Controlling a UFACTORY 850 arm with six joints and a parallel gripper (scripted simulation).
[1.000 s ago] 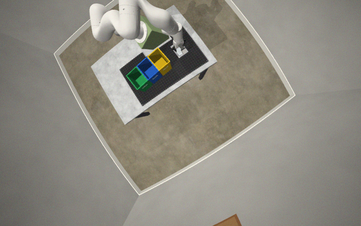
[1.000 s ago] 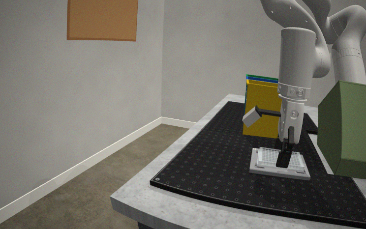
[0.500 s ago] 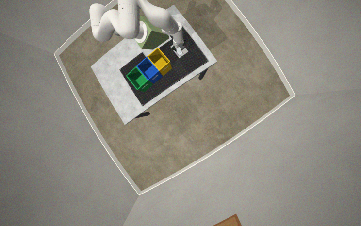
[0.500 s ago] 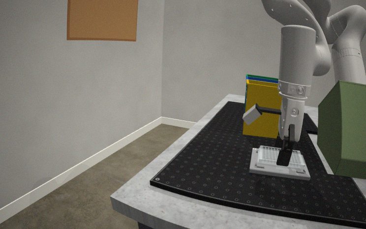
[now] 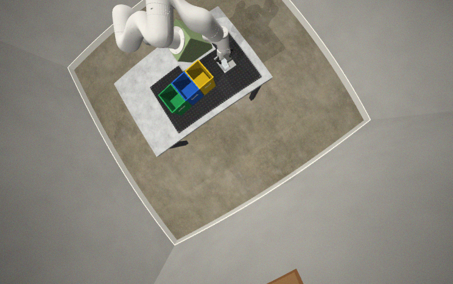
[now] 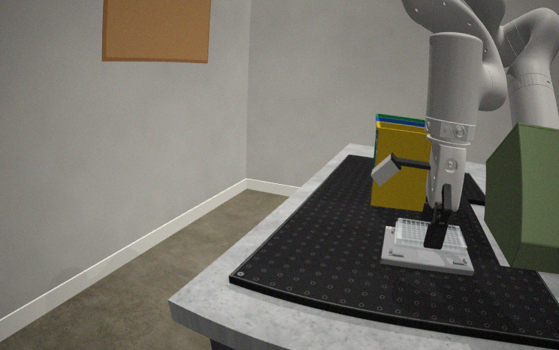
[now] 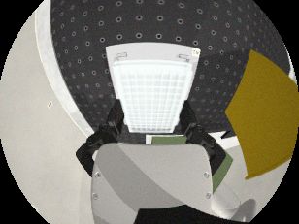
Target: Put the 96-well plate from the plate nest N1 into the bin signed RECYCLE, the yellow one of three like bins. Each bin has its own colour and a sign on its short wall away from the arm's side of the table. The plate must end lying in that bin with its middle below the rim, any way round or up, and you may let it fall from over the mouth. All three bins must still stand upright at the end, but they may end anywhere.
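The grey plate nest lies 40 mm below my hand. Round my hand: blue bin 50 mm ahead, 380 mm to the right, 40 mm above; then 96-well plate 10 mm below; then yellow bin 40 mm ahead, 250 mm to the right, 40 mm above.
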